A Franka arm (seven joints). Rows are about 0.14 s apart.
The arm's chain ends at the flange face. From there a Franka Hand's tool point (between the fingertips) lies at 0.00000 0.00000 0.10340 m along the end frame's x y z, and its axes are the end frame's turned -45 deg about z.
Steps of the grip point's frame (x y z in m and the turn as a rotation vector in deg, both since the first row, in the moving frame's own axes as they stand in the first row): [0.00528 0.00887 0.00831 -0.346 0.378 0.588]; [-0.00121 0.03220 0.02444 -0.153 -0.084 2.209]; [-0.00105 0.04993 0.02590 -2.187 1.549 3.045]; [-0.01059 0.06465 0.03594 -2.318 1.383 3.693]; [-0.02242 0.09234 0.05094 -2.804 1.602 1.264]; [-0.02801 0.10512 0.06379 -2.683 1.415 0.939]
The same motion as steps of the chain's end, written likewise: [0.00908 0.00257 0.00831 0.023 0.512 0.588]; [0.02183 0.02332 0.02444 -0.168 0.049 2.209]; [0.02982 0.03511 0.02601 -0.451 2.642 3.045]; [0.03355 0.05186 0.03605 -0.661 2.617 3.693]; [0.04384 0.07955 0.05110 -0.850 3.116 1.264]; [0.04931 0.09248 0.06393 -0.897 2.898 0.939]
